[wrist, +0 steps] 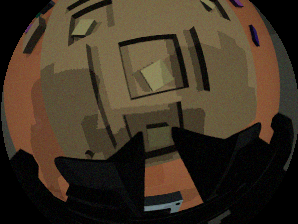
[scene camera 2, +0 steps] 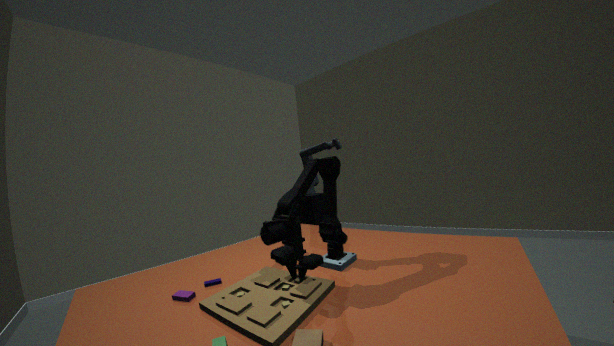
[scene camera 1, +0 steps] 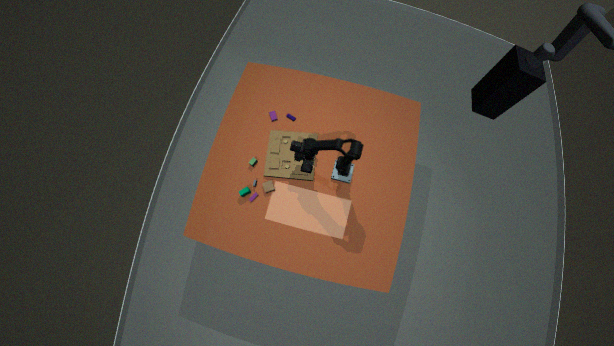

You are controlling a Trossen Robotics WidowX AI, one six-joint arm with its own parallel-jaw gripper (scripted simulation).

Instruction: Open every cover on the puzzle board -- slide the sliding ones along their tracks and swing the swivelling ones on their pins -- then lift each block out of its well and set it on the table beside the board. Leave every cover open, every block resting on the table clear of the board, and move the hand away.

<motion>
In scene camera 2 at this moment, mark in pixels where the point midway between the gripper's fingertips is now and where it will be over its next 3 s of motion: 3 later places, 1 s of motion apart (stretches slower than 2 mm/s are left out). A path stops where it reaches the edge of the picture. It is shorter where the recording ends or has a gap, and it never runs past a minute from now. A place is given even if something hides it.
My gripper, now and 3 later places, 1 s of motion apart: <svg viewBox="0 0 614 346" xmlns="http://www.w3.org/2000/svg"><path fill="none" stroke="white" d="M298 280L297 272L295 256L308 262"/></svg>
</motion>
